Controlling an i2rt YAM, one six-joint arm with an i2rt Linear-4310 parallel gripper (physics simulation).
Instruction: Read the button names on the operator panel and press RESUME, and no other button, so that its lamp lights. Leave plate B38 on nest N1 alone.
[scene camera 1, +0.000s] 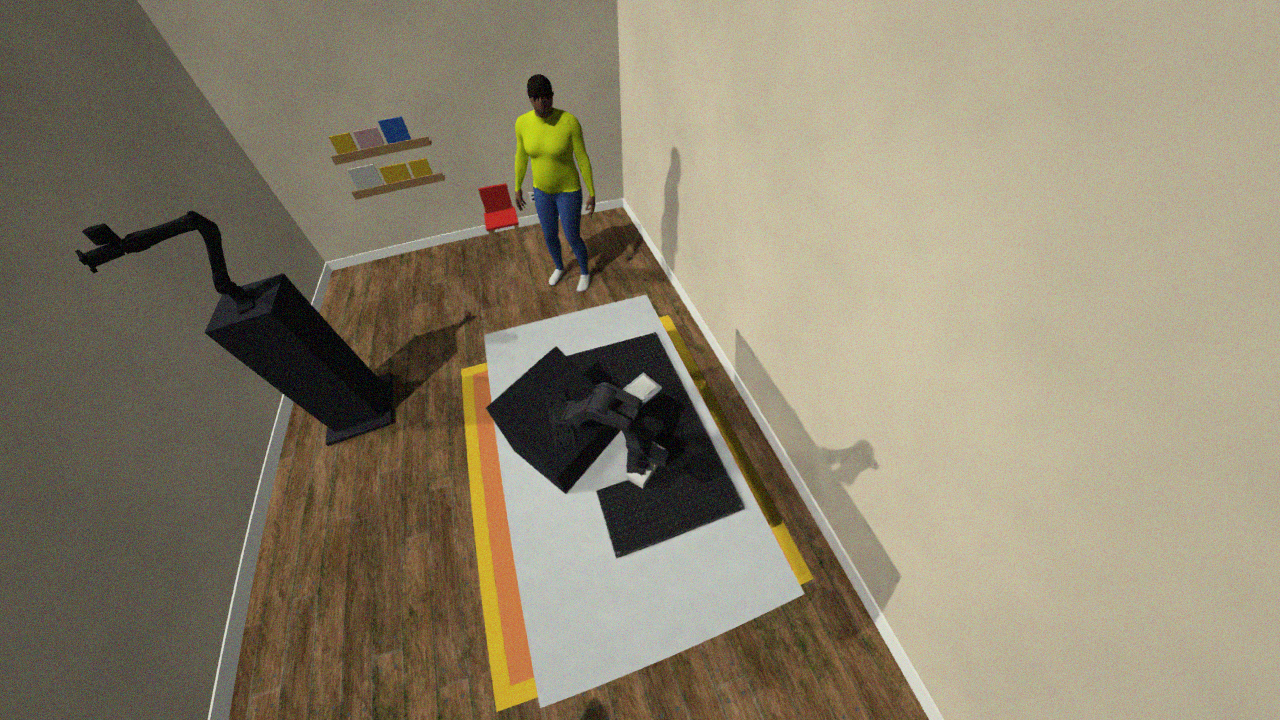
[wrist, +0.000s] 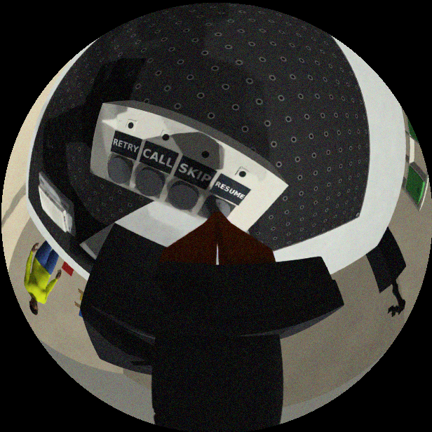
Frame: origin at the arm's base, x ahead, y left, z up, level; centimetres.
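Seen in the pictures: gripper, between the fingertips: (scene camera 1: 634, 468); arm's base, origin of its link: (scene camera 1: 559, 418).
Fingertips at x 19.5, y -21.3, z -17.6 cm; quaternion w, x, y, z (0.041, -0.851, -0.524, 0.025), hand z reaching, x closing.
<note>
Pixels of each thing's top centre, then the offset from my fingertips to it. Level surfaces: height alone.
- white operator panel, centre of its top: (scene camera 1: 647, 461) dx +5.5, dy +0.8, dz +0.2 cm
- whitish block, centre of its top: (scene camera 1: 640, 388) dx +17.0, dy +33.7, dz -2.8 cm
- black perforated board, height of its surface: dz -5.4 cm
- pale table, height of its surface: dz -6.7 cm
The white operator panel (scene camera 1: 639, 479) (wrist: 256, 200) carries four dark round buttons under labels in the wrist view: RETRY (wrist: 120, 168), CALL (wrist: 150, 181), SKIP (wrist: 183, 194) and RESUME (wrist: 223, 206). The small lamp (wrist: 242, 173) above the RESUME label looks dark. My gripper (wrist: 217, 217) is shut and empty. Its red-brown fingertips overlap the lower edge of the RESUME button; contact cannot be told. In scene camera 1 the fingertips are too small to tell. A whitish block (scene camera 1: 642, 386) (wrist: 54, 210) stands apart from the panel; no B38 or N1 marking is readable.
A black perforated board (scene camera 1: 680, 519) (wrist: 310, 150) lies under the panel on the pale table (scene camera 1: 626, 626). A black arm base block (scene camera 1: 546, 420) stands beside it. Another black arm on a pedestal (scene camera 1: 295, 358) and a person in yellow (scene camera 1: 550, 152) (wrist: 39, 280) stand apart from the table.
</note>
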